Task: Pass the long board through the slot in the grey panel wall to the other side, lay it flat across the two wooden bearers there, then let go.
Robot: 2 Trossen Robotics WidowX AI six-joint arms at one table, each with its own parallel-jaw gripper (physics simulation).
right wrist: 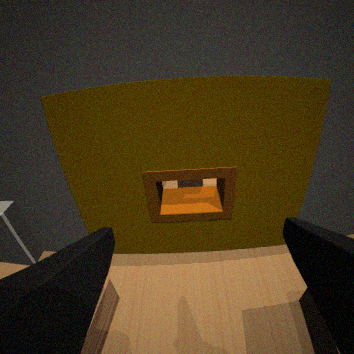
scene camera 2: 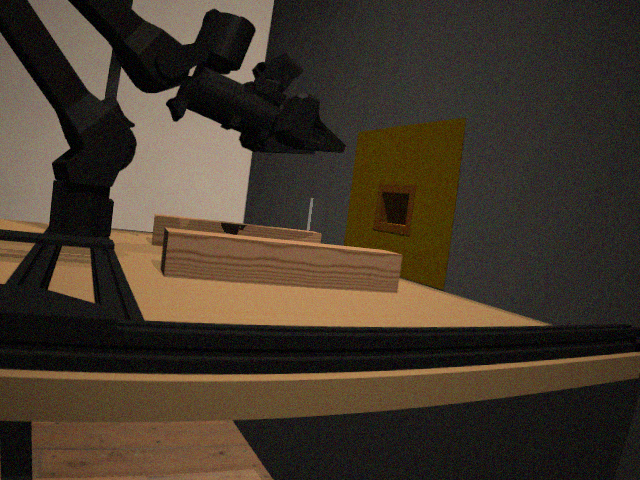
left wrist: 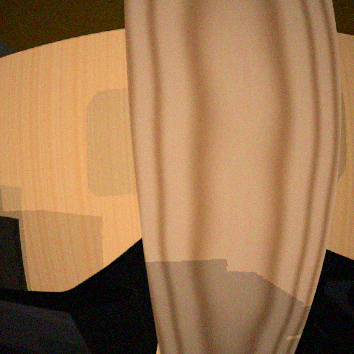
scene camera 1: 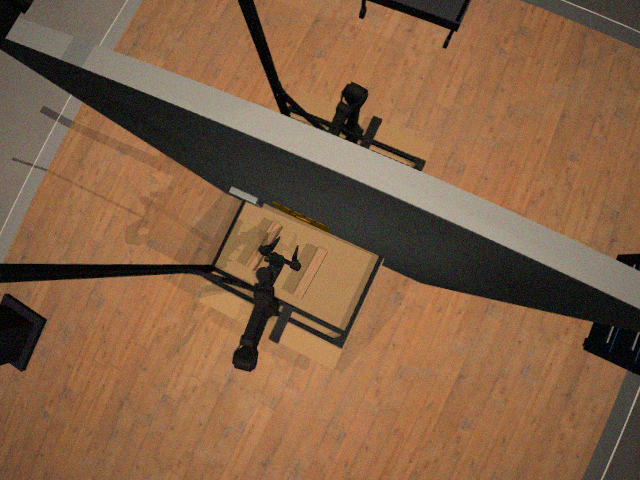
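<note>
The long pale board [left wrist: 228, 175] fills the left wrist view, and my left gripper is shut on it on the far side of the grey panel wall [scene camera 1: 366, 167] [scene camera 2: 461, 71] [right wrist: 175, 35]. A yellow panel [scene camera 1: 299, 216] [scene camera 2: 409, 157] [right wrist: 189, 123] holds the brown-framed slot [scene camera 2: 394, 229] [right wrist: 189, 173]. Pale shapes show through the slot. My right gripper [scene camera 1: 286, 249] [scene camera 2: 318, 138] [right wrist: 199, 232] is open and empty, facing the slot above the two wooden bearers [scene camera 1: 310, 272] [scene camera 2: 280, 262] [scene camera 2: 270, 232].
The bearers lie on a tan table [scene camera 1: 347, 281] [scene camera 2: 318, 305] [right wrist: 197, 288] with a black frame. A thin white post [scene camera 1: 243, 194] [scene camera 2: 310, 214] [right wrist: 14, 228] stands by the wall left of the panel. Black struts [scene camera 1: 261, 48] [scene camera 1: 142, 270] run across the wooden floor.
</note>
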